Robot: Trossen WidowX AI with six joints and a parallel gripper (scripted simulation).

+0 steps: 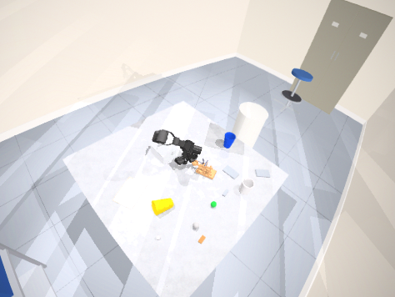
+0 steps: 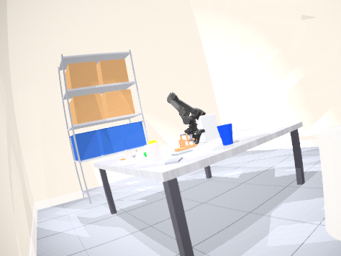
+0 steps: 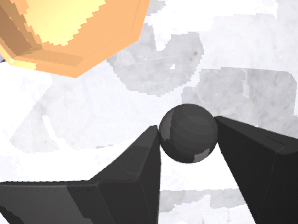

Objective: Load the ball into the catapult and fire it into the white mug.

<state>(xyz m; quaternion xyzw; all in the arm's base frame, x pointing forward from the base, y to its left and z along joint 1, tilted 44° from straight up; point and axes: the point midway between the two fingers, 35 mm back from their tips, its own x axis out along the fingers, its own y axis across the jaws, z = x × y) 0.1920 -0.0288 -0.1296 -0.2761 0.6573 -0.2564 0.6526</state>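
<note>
The orange catapult lies 120 mm ahead of my gripper tip, 70 mm to the left of it and 40 mm above it. From my gripper tip the other things lie so: dark ball (10 mm above); then blue cup (80 mm ahead, 430 mm to the left, 20 mm above); then green ball (390 mm ahead, 100 mm to the right, 10 mm above).
</note>
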